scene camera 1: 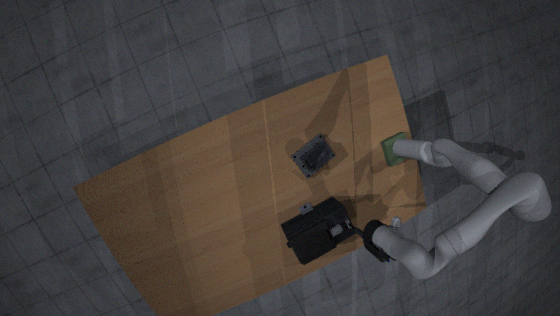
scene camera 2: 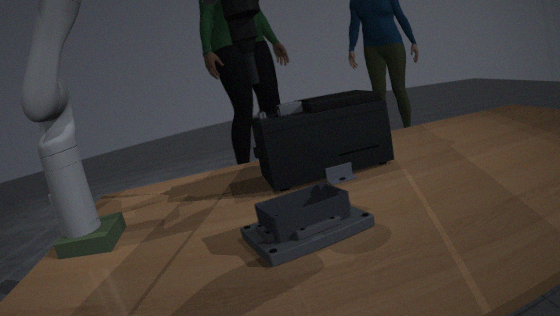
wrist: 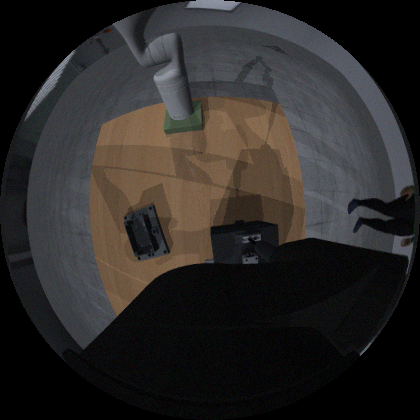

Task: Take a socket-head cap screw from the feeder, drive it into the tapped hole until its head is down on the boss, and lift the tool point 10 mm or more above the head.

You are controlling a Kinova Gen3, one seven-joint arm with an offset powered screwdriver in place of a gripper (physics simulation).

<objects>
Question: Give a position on a black screw feeder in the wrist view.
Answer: At 224, 250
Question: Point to a black screw feeder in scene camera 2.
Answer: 292, 157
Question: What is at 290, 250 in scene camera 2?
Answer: A grey base plate.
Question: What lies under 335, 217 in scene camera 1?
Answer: A black screw feeder.
</objects>
